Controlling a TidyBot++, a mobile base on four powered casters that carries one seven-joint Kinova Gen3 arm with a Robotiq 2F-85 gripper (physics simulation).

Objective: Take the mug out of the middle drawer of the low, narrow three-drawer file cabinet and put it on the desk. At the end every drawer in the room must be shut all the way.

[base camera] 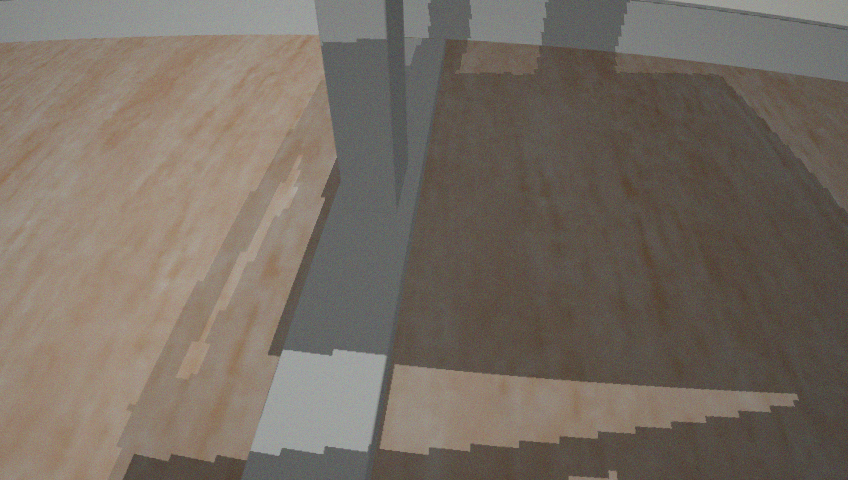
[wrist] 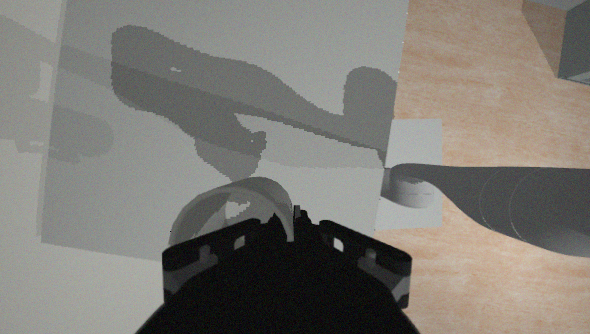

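My gripper is shut on the mug, gripping it at its wall. The mug is pale grey and its round open rim shows at the left of the fingers in the wrist view; its lower part is hidden behind the fingers. Gripper and mug hang over or near a flat grey surface, which looks like the desk top; the height above it is hard to judge. A grey foot and upright, which look like a desk leg, stand in the base view. The three-drawer cabinet and its drawers cannot be made out.
In the wrist view, part of my pale base and my arm show at the right, beside the surface's edge. A dark grey boxy object stands at the top right on the wooden floor. A pale wall runs behind the leg.
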